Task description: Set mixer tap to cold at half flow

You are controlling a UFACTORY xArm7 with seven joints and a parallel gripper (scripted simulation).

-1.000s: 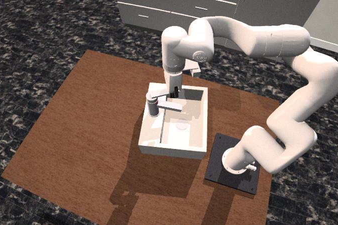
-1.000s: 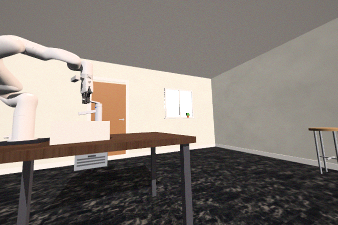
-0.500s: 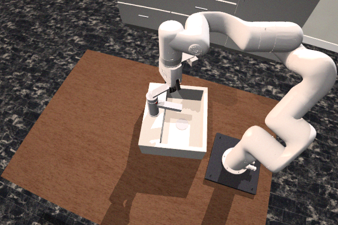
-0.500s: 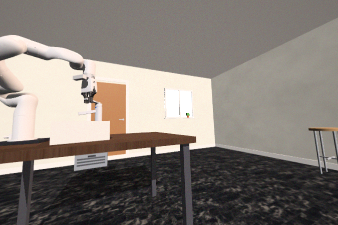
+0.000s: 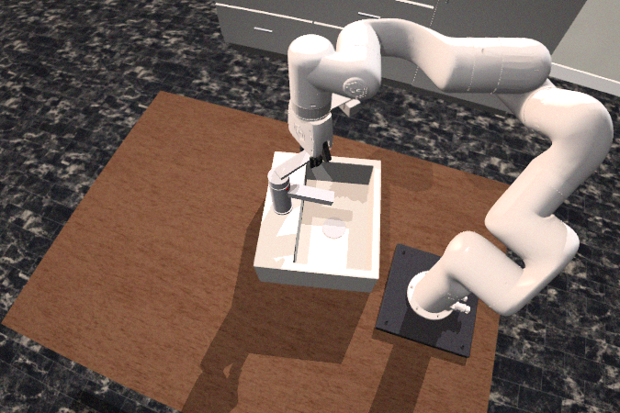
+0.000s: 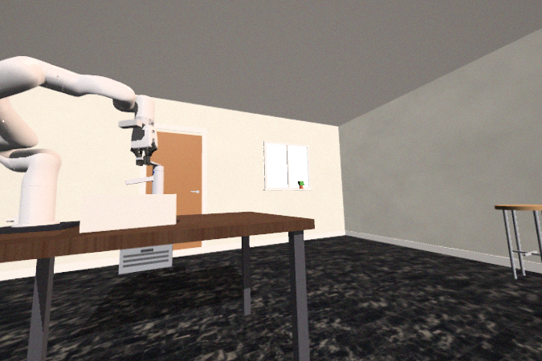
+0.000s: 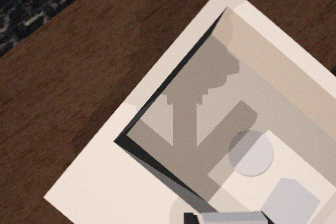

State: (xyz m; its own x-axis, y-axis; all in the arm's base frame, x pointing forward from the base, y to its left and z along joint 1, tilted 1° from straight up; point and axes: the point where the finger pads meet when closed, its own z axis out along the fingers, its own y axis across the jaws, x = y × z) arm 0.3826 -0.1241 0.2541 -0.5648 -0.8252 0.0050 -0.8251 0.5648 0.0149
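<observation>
The lever is 2 cm ahead of my hand and 3 cm to the left of it. Also, from my hand: white sink (6 cm behind, 4 cm to the left, 24 cm below); mixer tap (3 cm ahead, 5 cm to the left, 5 cm below).
</observation>
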